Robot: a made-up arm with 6 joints. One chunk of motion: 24 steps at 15 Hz.
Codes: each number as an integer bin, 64 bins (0 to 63) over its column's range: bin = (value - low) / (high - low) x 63, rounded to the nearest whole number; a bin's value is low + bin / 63 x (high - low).
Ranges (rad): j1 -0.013..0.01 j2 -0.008..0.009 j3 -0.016..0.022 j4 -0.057..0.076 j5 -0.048..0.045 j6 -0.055..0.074
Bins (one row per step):
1: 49 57 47 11 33 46
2: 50 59 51 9 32 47
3: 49 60 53 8 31 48
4: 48 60 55 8 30 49
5: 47 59 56 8 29 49
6: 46 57 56 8 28 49
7: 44 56 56 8 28 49
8: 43 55 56 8 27 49
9: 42 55 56 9 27 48
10: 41 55 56 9 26 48
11: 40 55 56 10 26 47
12: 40 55 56 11 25 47
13: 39 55 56 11 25 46
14: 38 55 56 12 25 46
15: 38 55 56 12 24 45
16: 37 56 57 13 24 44
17: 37 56 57 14 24 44
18: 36 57 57 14 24 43
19: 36 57 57 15 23 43
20: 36 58 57 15 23 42
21: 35 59 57 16 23 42
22: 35 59 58 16 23 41
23: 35 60 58 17 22 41
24: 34 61 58 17 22 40
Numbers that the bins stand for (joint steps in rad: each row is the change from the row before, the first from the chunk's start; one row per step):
1: 0.00489 0.00738 0.01235 -0.03378 0.00071 0.03919
2: 0.00525 0.00792 0.01476 -0.03800 -0.00076 0.04124
3: 0.00489 0.00819 0.01597 -0.04011 -0.00224 0.04329
4: 0.00452 0.00819 0.01717 -0.04011 -0.00371 0.04533
5: 0.00416 0.00792 0.01778 -0.04011 -0.00519 0.04533
6: 0.00379 0.00738 0.01778 -0.04011 -0.00667 0.04533
7: 0.00306 0.00711 0.01778 -0.04011 -0.00667 0.04533
8: 0.00270 0.00684 0.01778 -0.04011 -0.00814 0.04533
9: 0.00233 0.00684 0.01778 -0.03800 -0.00814 0.04329
10: 0.00197 0.00684 0.01778 -0.03800 -0.00962 0.04329
11: 0.00160 0.00684 0.01778 -0.03589 -0.00962 0.04124
12: 0.00160 0.00684 0.01778 -0.03378 -0.01110 0.04124
13: 0.00124 0.00684 0.01778 -0.03378 -0.01110 0.03919
14: 0.00087 0.00684 0.01778 -0.03167 -0.01110 0.03919
15: 0.00087 0.00684 0.01778 -0.03167 -0.01257 0.03714
16: 0.00051 0.00711 0.01838 -0.02956 -0.01257 0.03510
17: 0.00051 0.00711 0.01838 -0.02744 -0.01257 0.03510
18: 0.00014 0.00738 0.01838 -0.02744 -0.01257 0.03305
19: 0.00014 0.00738 0.01838 -0.02533 -0.01405 0.03305
20: 0.00014 0.00765 0.01838 -0.02533 -0.01405 0.03100
21: -0.00022 0.00792 0.01838 -0.02322 -0.01405 0.03100
22: -0.00022 0.00792 0.01898 -0.02322 -0.01405 0.02895
23: -0.00022 0.00819 0.01898 -0.02111 -0.01552 0.02895
24: -0.00059 0.00846 0.01898 -0.02111 -0.01552 0.02690

